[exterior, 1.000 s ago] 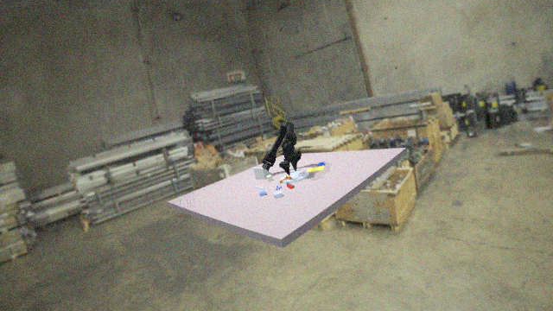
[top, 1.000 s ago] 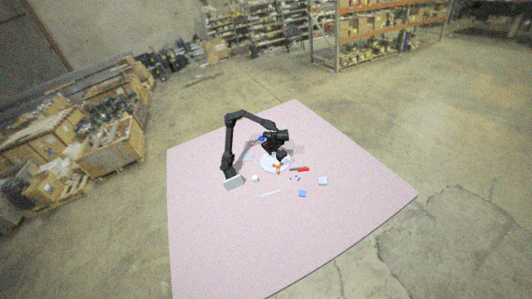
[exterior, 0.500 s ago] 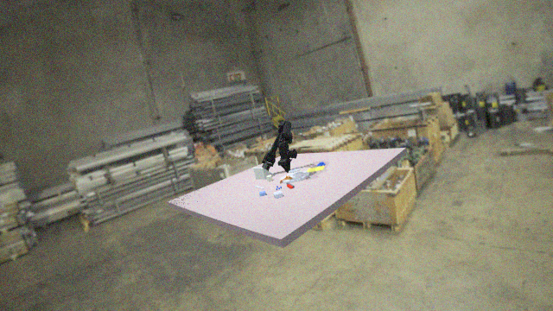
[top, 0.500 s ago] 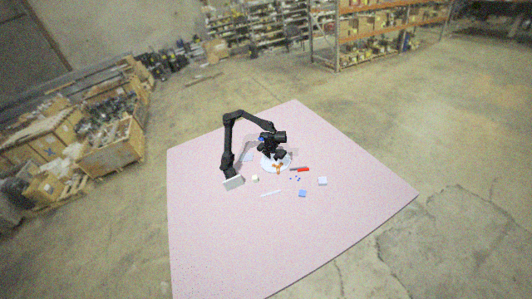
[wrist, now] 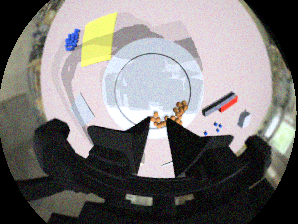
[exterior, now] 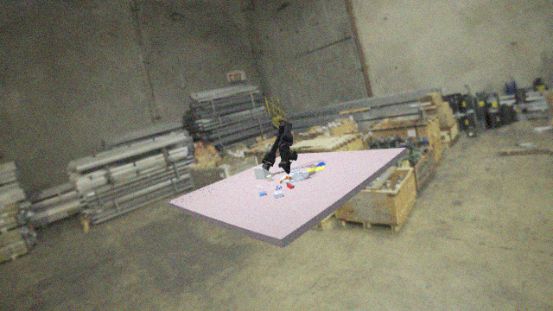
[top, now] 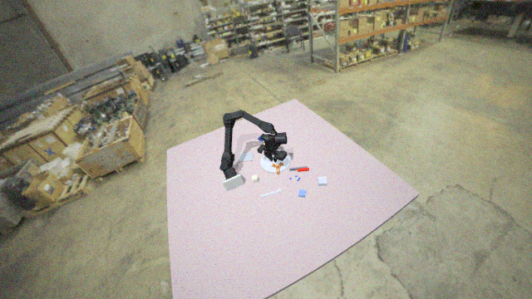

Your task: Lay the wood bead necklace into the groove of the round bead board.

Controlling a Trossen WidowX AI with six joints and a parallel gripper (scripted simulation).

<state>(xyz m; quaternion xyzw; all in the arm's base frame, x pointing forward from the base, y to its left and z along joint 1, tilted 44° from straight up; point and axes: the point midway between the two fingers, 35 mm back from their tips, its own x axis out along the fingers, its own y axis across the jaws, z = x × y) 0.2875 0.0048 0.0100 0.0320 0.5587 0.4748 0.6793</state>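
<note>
My gripper tip is 13 cm short of the red-handled tool, 11 cm to the left of it and 3 cm above it. Round my gripper tip: white stick 10 cm behind, 19 cm to the right, 4 cm below; then cream cube 15 cm behind, 7 cm to the right, 2 cm below; then yellow sheet 4 cm ahead, 21 cm to the left, 4 cm below.
</note>
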